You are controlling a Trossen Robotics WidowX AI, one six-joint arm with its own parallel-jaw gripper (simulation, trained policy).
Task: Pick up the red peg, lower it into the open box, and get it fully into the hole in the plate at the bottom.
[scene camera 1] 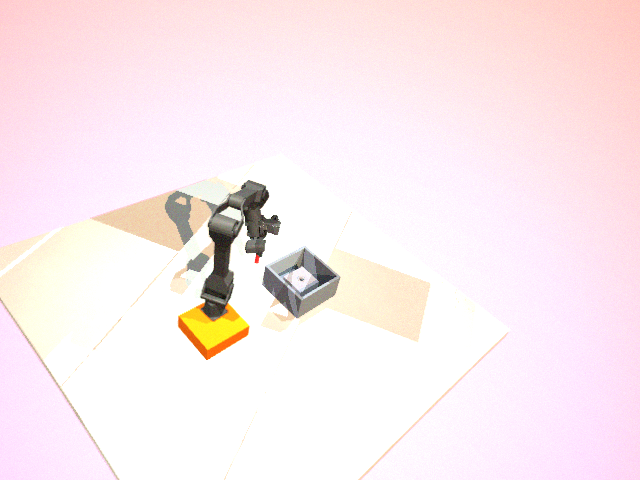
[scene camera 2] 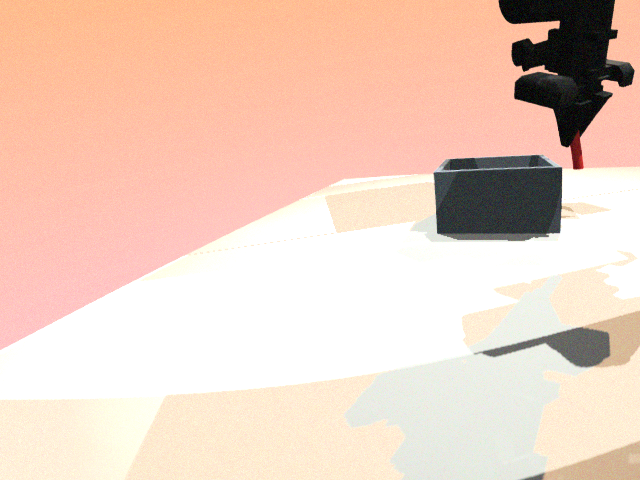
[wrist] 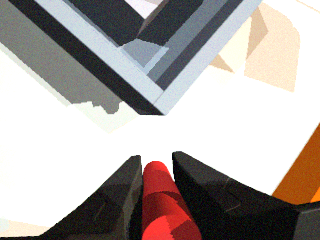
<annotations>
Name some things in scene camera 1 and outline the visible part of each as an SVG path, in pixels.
My gripper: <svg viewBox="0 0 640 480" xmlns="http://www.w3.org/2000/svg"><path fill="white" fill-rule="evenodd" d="M278 215L273 215L267 219L262 214L256 220L250 221L245 219L244 224L247 227L247 237L251 239L245 245L247 254L256 253L259 257L263 257L266 244L264 239L267 233L279 234L281 222Z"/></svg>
A grey box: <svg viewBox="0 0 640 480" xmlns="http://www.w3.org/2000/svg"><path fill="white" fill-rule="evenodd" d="M306 246L265 265L262 285L297 319L335 296L341 278ZM300 267L304 267L319 281L318 288L303 297L283 280L285 275Z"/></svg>
</annotations>
